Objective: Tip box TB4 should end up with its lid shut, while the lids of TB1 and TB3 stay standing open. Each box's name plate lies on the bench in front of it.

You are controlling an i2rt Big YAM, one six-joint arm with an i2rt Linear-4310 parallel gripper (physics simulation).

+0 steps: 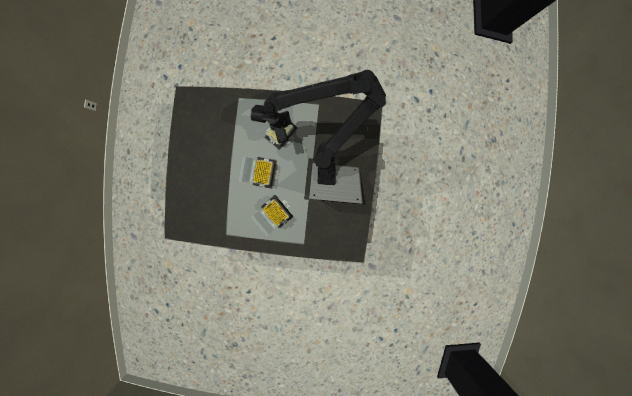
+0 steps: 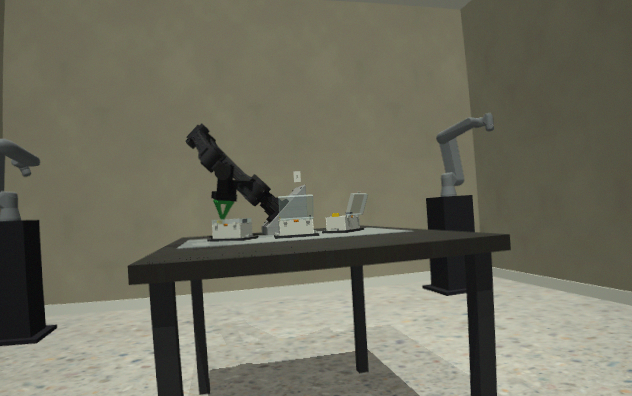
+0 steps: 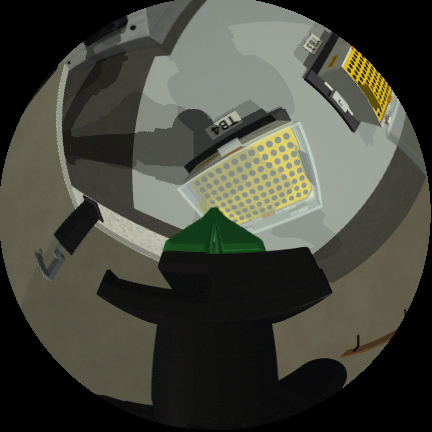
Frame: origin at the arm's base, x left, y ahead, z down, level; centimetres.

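Seen in the pictures: gripper, between the fingertips: (image 2: 222, 219) (image 3: 213, 212); arm's base, origin of its link: (image 1: 326, 175) (image 2: 278, 211).
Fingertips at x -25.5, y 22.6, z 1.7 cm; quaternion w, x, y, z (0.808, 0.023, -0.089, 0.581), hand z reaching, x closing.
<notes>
Offsets run from my fingertips to a thing's top centre. "pt": to the spot under its first point.
Box TB4 @(dx +4.1, dy +1.9, dz +0.0 cm) (image 1: 272, 136) (image 2: 231, 230) (image 3: 255, 175) has its clear lid down over the yellow perforated insert; the lid looks level. Its name plate @(pt dx +7.5, dy -2.3, dz +7.5 cm) (image 3: 225, 124) lies in front. My gripper (image 2: 223, 218) (image 3: 213, 212) is shut and empty, green fingertips pointing down at or just above the lid, near one corner; contact cannot be told. Box TB3 @(dx +25.8, dy +9.2, dz +1.1 cm) (image 1: 263, 172) (image 2: 296, 226) (image 3: 367, 85) is in the middle, its lid @(pt dx +25.9, dy +18.2, dz -3.3 cm) (image 2: 299, 205) standing open. The third box @(dx +45.7, dy +1.5, dz +1.1 cm) (image 1: 276, 212) (image 2: 336, 223), presumably TB1, also has its lid (image 2: 357, 204) standing open; its plate is unreadable.
The boxes stand in a row on a pale grey mat (image 1: 270, 232) on the dark table (image 1: 197, 165) (image 2: 320, 255). The arm's metal base plate (image 1: 345, 192) is on the name-plate side of the boxes. TB3's raised lid stands beside TB4's area.
</notes>
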